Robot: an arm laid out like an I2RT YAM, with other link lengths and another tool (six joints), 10 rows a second.
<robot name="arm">
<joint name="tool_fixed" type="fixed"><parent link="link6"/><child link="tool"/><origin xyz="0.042 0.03 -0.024" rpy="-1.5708 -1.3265 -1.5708"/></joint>
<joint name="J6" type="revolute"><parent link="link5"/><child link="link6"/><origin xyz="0.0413 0 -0.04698"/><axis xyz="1 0 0"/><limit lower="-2.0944" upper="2.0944"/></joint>
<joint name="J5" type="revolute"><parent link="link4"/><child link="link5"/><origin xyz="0.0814 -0.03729 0.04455"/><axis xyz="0 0 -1"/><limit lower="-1.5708" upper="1.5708"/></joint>
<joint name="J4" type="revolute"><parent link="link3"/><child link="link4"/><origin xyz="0.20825 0.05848 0.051"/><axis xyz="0 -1 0"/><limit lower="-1.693" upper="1.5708"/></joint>
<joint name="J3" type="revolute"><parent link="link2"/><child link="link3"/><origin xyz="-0.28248 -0.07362 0"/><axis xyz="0 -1 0"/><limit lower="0" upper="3.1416"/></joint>
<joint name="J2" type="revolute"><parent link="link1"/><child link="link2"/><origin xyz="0.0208 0.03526 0.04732"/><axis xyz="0 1 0"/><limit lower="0" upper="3.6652"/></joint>
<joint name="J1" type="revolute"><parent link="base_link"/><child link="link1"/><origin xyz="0 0 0.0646"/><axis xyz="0 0 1"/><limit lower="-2.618" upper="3.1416"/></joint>
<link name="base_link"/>
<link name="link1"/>
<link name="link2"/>
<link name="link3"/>
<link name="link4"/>
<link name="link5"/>
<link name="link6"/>
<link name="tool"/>
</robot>
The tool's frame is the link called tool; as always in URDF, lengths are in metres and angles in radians.
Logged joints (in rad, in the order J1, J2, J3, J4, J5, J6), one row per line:
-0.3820 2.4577 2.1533 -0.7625 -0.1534 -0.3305
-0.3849 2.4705 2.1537 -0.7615 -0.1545 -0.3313
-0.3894 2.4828 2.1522 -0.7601 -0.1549 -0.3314
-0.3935 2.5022 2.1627 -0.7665 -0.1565 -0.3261
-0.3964 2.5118 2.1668 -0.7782 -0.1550 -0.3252
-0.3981 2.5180 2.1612 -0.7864 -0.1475 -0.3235
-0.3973 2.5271 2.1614 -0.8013 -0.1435 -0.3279
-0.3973 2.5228 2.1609 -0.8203 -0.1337 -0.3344
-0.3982 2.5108 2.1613 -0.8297 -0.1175 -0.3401
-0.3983 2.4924 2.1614 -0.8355 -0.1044 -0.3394
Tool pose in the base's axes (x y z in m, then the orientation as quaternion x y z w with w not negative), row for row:
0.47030 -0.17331 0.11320 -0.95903 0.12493 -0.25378 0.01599
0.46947 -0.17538 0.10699 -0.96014 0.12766 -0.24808 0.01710
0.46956 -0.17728 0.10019 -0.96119 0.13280 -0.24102 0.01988
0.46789 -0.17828 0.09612 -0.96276 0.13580 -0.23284 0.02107
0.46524 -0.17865 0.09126 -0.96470 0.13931 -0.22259 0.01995
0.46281 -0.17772 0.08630 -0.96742 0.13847 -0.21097 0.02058
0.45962 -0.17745 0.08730 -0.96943 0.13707 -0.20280 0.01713
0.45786 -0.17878 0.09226 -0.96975 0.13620 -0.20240 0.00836
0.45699 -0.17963 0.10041 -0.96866 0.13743 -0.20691 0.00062
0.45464 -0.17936 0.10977 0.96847 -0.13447 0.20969 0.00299
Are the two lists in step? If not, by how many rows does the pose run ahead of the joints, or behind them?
The pose runs 1 row ahead of the joints: the pose in row i belongs to the joints in row i + 1.
